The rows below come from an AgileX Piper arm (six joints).
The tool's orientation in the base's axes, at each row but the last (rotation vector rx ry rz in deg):
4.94, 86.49, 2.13
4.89, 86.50, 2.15
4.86, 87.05, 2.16
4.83, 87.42, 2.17
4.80, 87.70, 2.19
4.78, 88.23, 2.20
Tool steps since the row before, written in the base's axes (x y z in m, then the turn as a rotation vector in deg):
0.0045, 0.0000, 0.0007, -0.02, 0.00, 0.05
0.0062, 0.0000, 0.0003, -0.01, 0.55, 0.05
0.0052, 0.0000, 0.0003, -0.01, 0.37, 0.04
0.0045, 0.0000, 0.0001, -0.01, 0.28, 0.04
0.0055, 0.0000, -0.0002, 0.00, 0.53, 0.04
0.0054, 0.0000, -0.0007, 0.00, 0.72, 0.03
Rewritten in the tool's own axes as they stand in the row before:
-0.0004, 0.0002, 0.0045, -0.05, 0.00, -0.02
0.0001, 0.0002, 0.0062, -0.01, 0.55, -0.03
0.0000, 0.0002, 0.0052, -0.01, 0.37, -0.02
0.0001, 0.0001, 0.0045, -0.02, 0.28, -0.02
0.0004, 0.0001, 0.0055, 0.00, 0.53, -0.01
0.0009, 0.0001, 0.0054, 0.03, 0.72, -0.02

